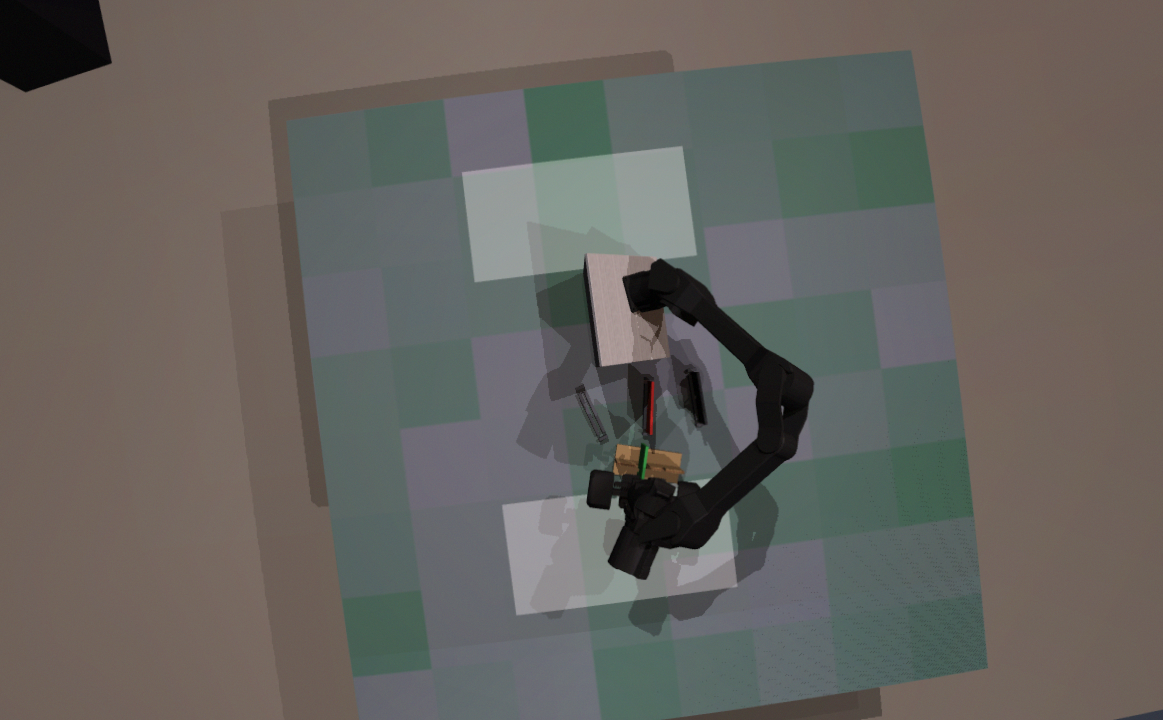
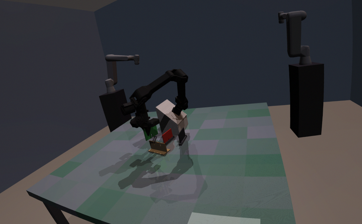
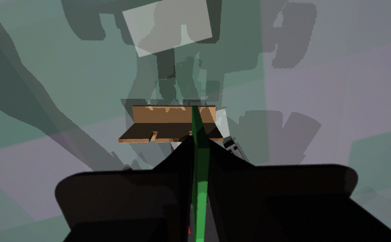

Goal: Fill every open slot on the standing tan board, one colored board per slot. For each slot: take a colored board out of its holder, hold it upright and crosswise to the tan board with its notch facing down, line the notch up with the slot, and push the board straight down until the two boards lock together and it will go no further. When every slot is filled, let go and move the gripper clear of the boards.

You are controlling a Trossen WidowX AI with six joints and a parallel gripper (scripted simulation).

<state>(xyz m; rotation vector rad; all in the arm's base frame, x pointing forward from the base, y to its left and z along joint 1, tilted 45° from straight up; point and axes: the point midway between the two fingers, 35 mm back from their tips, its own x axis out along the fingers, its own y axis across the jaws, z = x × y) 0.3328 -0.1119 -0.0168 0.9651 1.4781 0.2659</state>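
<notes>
My gripper tip is now 20 mm past the tan board, 30 mm to the right of it and 90 mm above it. The rest, counted from my gripper tip: red board (130 mm behind, 70 mm to the left, 80 mm below); then green board (20 mm behind, 10 mm to the left); then black board (120 mm behind, 160 mm to the left, 80 mm below).
</notes>
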